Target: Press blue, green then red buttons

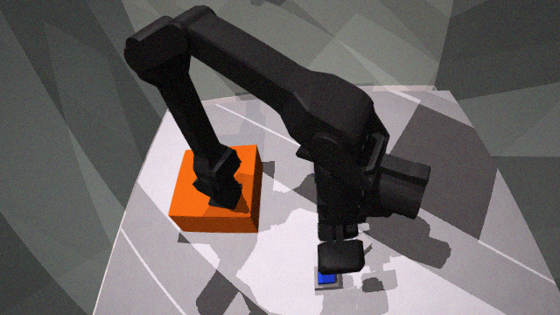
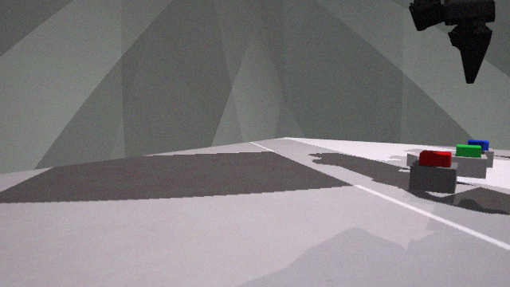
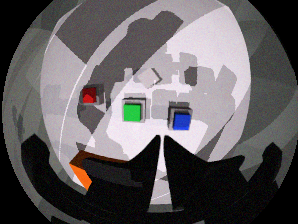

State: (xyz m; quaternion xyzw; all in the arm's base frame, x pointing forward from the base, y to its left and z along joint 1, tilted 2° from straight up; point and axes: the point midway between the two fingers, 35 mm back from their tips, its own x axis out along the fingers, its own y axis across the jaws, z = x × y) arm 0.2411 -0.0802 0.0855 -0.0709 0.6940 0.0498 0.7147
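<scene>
The green button is 10 mm behind my gripper tip, 50 mm to the left of it and 90 mm below it. From my gripper tip the other things lie so: blue button: 10 mm behind, 50 mm to the right, 90 mm below; then red button: 10 mm ahead, 160 mm to the left, 90 mm below.
</scene>
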